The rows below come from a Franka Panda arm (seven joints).
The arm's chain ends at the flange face. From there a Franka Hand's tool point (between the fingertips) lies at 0.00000 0.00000 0.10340 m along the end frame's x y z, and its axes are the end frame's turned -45 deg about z.
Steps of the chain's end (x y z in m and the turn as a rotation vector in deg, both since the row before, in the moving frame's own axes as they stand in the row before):
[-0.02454, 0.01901, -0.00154, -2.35, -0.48, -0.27]
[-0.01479, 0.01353, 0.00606, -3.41, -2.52, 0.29]
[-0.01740, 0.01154, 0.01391, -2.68, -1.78, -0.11]
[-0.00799, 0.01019, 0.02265, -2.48, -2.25, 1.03]
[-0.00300, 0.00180, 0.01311, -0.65, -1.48, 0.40]
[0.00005, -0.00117, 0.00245, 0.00, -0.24, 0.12]
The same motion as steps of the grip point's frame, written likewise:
[-0.03440, -0.00152, -0.00163, -1.32, -2.00, -0.27]
[-0.02759, 0.00022, 0.00578, -0.63, -4.19, 0.29]
[-0.02615, -0.00299, 0.01375, -0.64, -3.15, -0.11]
[-0.01889, 0.00179, 0.02247, -0.16, -3.34, 1.03]
[-0.00611, -0.00192, 0.01307, 0.59, -1.51, 0.40]
[0.00056, -0.00110, 0.00245, 0.17, -0.17, 0.12]

